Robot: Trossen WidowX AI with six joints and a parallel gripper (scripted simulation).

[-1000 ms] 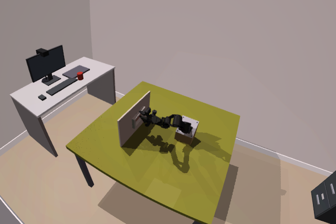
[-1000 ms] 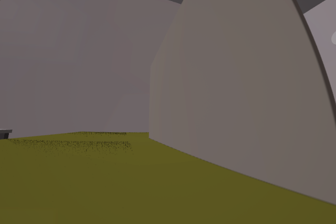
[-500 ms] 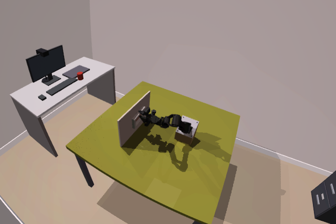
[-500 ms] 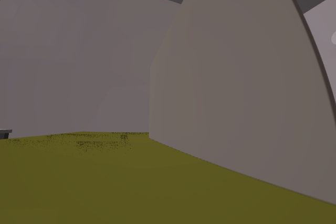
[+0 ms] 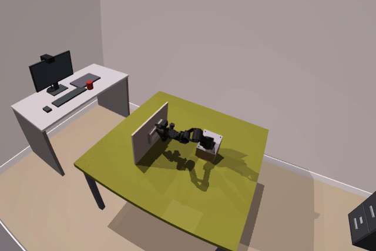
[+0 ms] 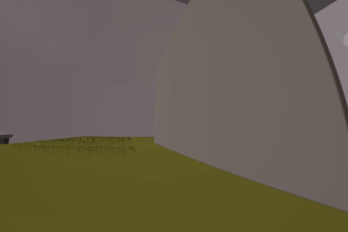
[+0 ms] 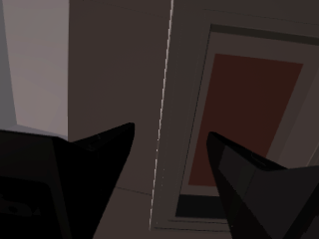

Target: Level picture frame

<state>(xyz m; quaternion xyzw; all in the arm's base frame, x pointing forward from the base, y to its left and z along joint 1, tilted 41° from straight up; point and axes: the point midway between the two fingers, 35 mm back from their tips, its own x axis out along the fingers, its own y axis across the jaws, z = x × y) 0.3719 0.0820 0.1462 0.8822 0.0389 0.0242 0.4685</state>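
The picture frame lies 5 cm below my gripper tip, 1 cm to the right of it and 1 cm ahead of it. Also, from my gripper tip: wall panel: 6 cm below, 2 cm ahead, 1 cm to the left.
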